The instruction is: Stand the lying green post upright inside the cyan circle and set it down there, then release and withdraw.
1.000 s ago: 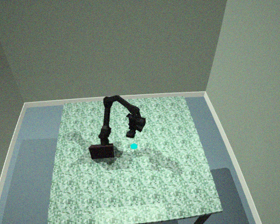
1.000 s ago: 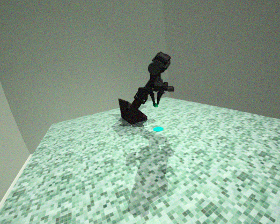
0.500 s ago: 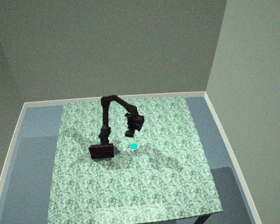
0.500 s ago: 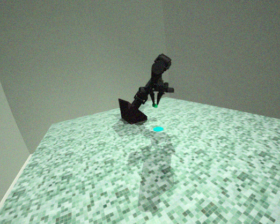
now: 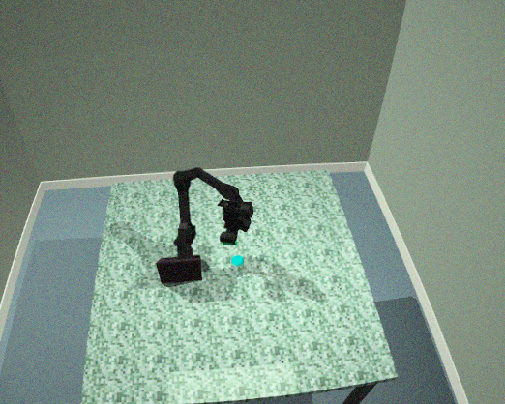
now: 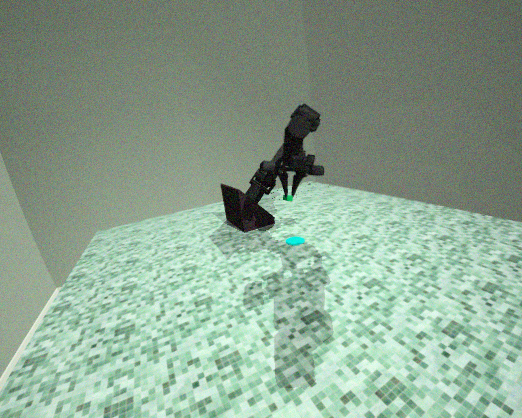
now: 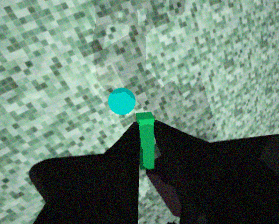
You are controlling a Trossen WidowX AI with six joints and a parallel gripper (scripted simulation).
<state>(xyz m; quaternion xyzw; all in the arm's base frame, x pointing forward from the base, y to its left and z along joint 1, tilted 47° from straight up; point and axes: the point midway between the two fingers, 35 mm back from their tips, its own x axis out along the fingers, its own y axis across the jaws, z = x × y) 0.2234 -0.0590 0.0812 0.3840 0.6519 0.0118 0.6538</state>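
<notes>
Right now my gripper tip is 1 cm short of the cyan circle and 14 cm above it. The rest, counted from my gripper tip: green post 2 cm behind, 1 cm to the left, 1 cm below.
</notes>
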